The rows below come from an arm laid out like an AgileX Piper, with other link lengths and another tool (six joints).
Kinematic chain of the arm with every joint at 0, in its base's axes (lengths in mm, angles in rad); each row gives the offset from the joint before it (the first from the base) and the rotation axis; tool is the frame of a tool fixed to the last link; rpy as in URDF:
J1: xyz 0 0 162.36 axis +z
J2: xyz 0 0 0 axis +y
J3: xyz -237.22 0 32.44 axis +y
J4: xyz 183.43 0 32.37 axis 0.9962 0 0.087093
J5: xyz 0 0 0 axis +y
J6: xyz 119.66 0 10.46 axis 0.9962 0 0.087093
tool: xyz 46.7 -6 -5.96 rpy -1.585 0.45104 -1.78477
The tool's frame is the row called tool.
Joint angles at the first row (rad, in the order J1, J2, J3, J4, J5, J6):
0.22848 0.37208 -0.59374 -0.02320 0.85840 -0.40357
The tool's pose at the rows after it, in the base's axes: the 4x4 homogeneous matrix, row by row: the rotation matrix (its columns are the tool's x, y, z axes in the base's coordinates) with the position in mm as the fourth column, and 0 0 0 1 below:
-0.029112 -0.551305 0.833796 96.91; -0.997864 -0.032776 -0.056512 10.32; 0.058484 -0.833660 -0.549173 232.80; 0 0 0 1
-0.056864 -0.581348 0.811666 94.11; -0.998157 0.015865 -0.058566 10.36; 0.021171 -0.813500 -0.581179 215.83; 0 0 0 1
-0.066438 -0.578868 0.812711 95.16; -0.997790 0.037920 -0.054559 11.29; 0.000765 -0.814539 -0.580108 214.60; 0 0 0 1
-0.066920 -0.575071 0.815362 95.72; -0.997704 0.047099 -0.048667 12.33; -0.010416 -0.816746 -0.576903 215.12; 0 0 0 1
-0.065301 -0.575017 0.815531 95.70; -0.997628 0.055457 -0.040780 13.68; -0.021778 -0.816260 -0.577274 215.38; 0 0 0 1
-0.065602 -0.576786 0.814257 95.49; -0.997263 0.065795 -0.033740 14.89; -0.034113 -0.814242 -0.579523 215.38; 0 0 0 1
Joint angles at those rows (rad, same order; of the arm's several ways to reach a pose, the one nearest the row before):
0.22857 0.32733 -0.48371 -0.02330 0.82381 -0.33433
0.22857 0.30496 -0.41571 -0.02154 0.80546 -0.28066
0.22847 0.30519 -0.40461 -0.01759 0.78713 -0.26203
0.22856 0.30520 -0.40288 -0.01078 0.77845 -0.25854
0.22841 0.30519 -0.40285 0.00008 0.77569 -0.25810
0.22844 0.30520 -0.40287 0.00986 0.77498 -0.25439

